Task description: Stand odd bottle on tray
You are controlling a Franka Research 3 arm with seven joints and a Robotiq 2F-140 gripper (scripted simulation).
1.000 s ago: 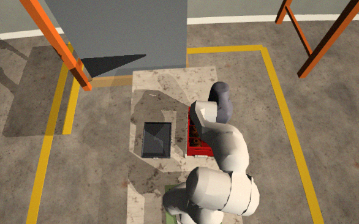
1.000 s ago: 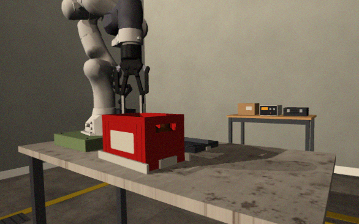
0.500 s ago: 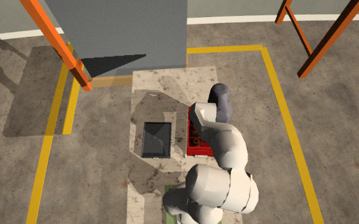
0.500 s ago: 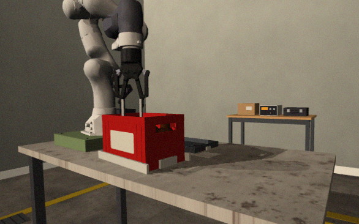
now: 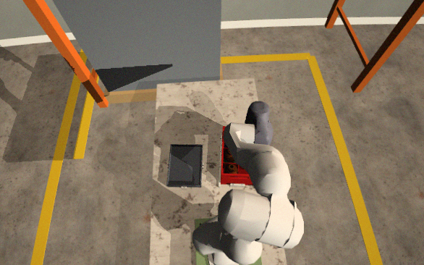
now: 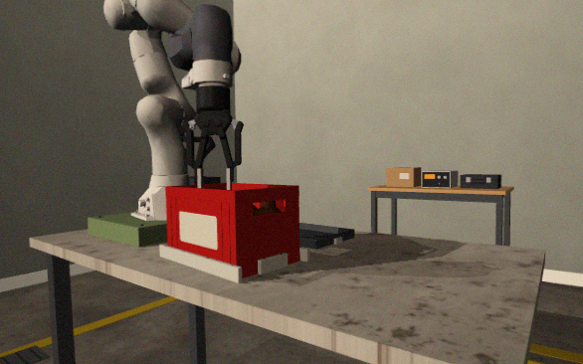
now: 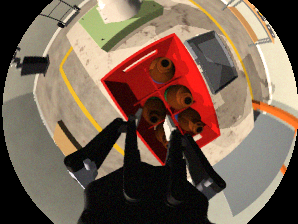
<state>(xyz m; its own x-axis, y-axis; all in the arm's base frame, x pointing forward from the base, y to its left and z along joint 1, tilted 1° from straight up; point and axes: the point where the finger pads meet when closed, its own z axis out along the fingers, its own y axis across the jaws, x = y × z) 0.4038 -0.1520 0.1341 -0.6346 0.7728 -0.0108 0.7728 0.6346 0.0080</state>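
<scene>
Right now my hand is 9 cm above the brown bottle. Also, from my hand: dark tray (34 cm to the left, 17 cm below, 1 cm behind); red crate (10 cm below, 4 cm to the left).
</scene>
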